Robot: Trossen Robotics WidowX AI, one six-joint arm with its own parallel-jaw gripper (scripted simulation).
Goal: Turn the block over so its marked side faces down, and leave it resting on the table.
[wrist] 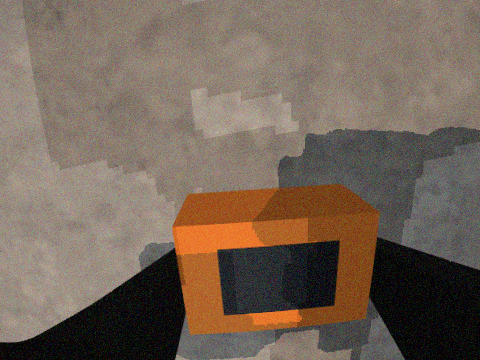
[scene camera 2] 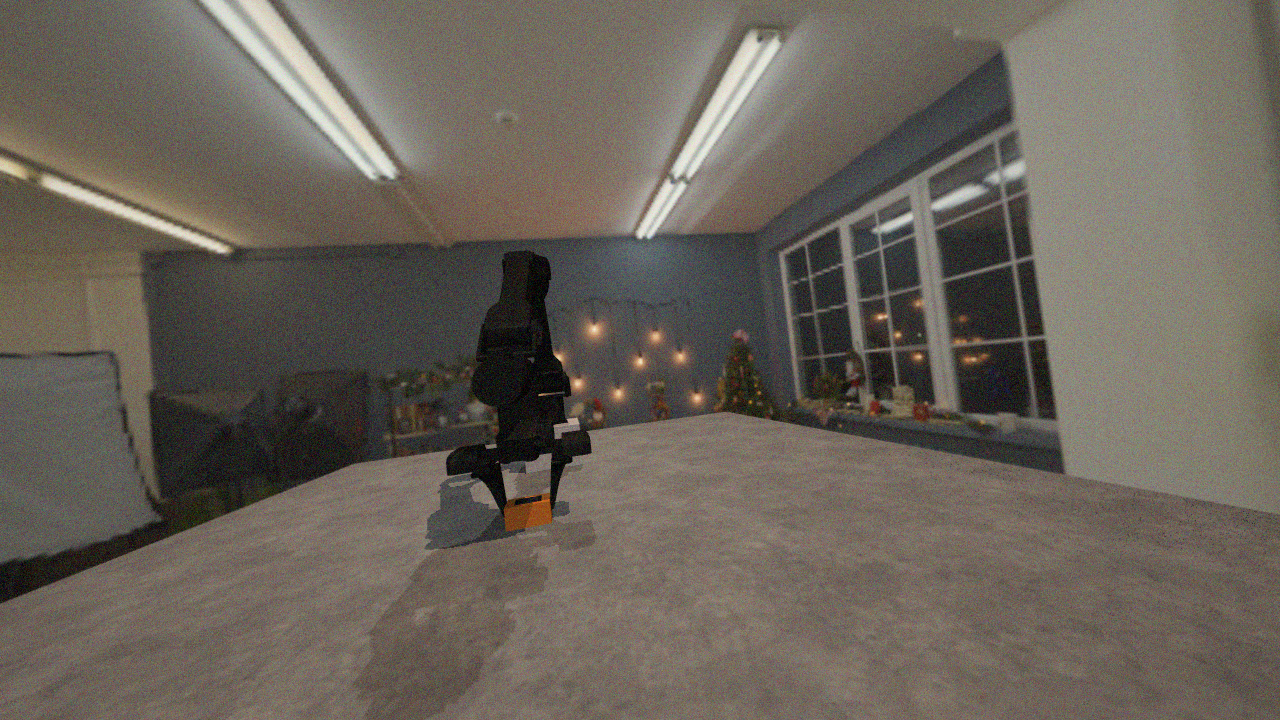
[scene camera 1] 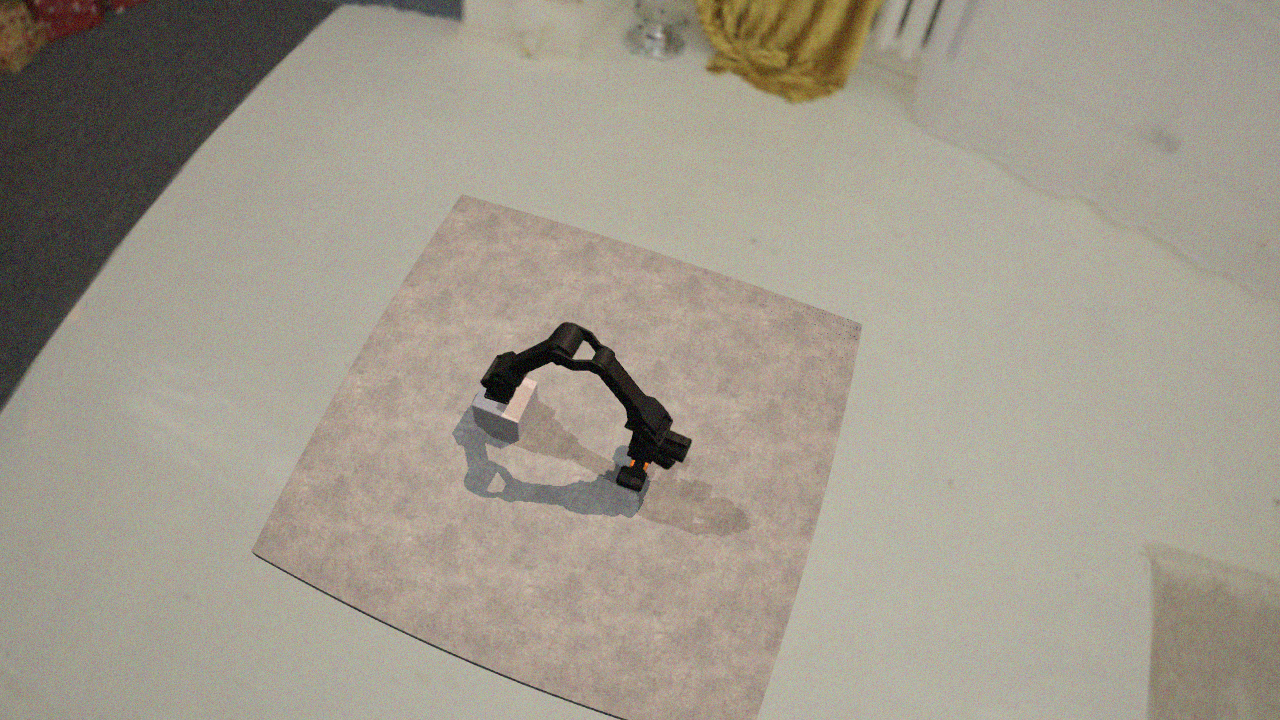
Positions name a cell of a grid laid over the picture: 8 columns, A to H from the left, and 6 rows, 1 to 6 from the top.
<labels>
my gripper: wrist E5; scene camera 2 D5; scene camera 1 D4
</labels>
